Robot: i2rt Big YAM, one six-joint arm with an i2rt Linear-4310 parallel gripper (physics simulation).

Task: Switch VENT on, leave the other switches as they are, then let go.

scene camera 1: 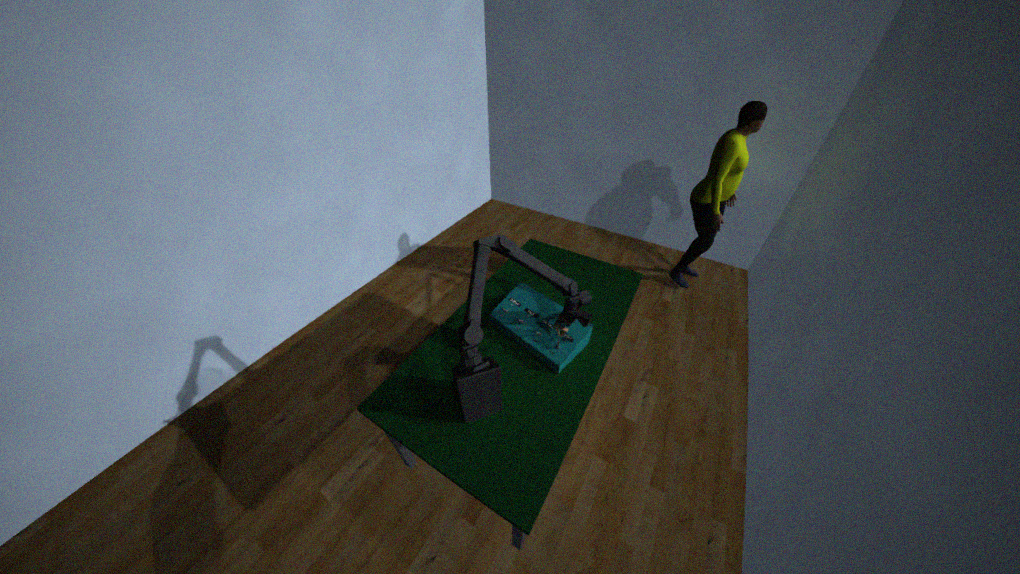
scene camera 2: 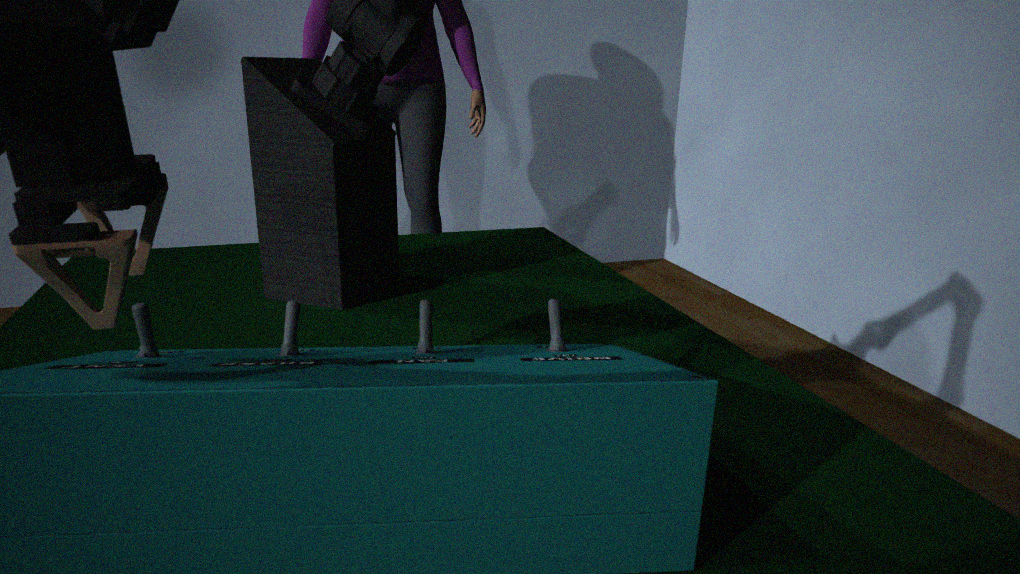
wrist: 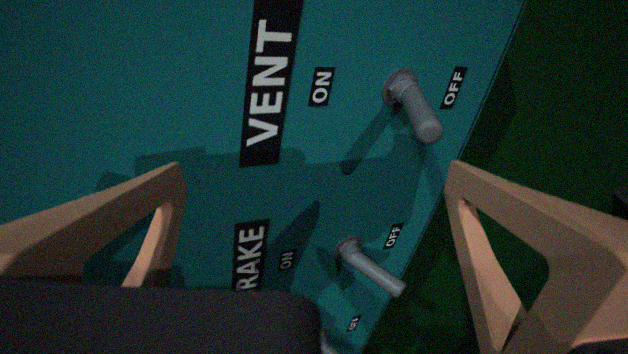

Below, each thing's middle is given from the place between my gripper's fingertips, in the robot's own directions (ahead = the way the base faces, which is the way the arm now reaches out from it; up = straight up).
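Vent lever (wrist: 427,127), from my hand: 1 cm to the right, 5 cm behind, 4 cm below. Teal switch box (scene camera 2: 541,451), from my hand: 1 cm ahead, 17 cm to the left, 8 cm below.
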